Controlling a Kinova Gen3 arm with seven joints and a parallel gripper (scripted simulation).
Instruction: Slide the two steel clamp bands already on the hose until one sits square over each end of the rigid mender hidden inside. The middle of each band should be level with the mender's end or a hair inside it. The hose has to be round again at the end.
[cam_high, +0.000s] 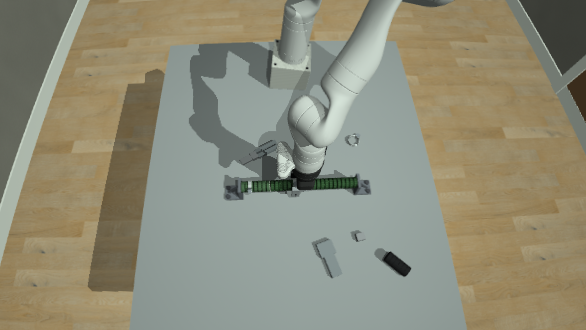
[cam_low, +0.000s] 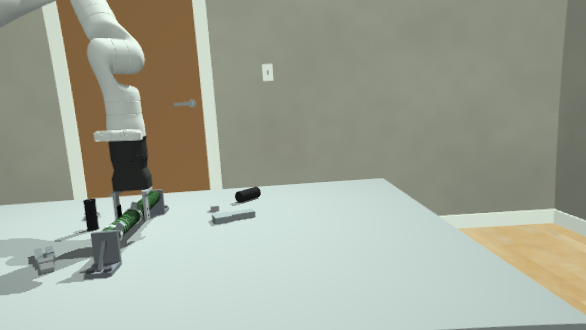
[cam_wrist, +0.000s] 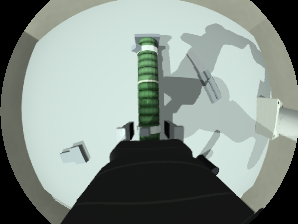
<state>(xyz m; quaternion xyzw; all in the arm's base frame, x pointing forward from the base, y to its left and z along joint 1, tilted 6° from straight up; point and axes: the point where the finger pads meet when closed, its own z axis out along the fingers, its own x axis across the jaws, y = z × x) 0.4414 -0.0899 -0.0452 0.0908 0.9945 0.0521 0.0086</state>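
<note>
Now: the grey stepped tool 14 cm behind my hand, 9 cm to the right of it and 5 cm below it. Also, from my hand: small grey cube: 18 cm ahead, 15 cm to the left, 5 cm below; then black cylinder: 10 cm behind, 11 cm to the left, 2 cm below.
</note>
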